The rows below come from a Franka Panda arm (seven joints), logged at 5 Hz.
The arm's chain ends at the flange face. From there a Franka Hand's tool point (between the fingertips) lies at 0.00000 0.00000 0.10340 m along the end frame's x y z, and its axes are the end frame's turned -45 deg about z.
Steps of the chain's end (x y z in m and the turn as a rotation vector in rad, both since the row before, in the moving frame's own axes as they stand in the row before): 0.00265 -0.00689 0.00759 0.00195 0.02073 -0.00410; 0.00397 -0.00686 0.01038 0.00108 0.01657 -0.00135; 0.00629 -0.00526 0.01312 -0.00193 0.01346 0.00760; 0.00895 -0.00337 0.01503 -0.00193 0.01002 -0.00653; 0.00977 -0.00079 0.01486 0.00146 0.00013 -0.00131; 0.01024 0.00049 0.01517 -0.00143 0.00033 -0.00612; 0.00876 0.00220 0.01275 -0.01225 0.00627 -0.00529
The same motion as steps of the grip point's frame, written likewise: 0.00841 -0.00163 0.00757 -0.01328 0.01604 -0.00410; 0.00895 -0.00091 0.01037 -0.01095 0.01248 -0.00135; 0.00901 0.00186 0.01311 -0.01088 0.00815 0.00760; 0.00931 0.00482 0.01502 -0.00845 0.00572 -0.00653; 0.00758 0.00625 0.01486 0.00094 0.00112 -0.00131; 0.00681 0.00772 0.01517 -0.00124 -0.00078 -0.00612; 0.00420 0.00911 0.01274 -0.01310 -0.00423 -0.00529
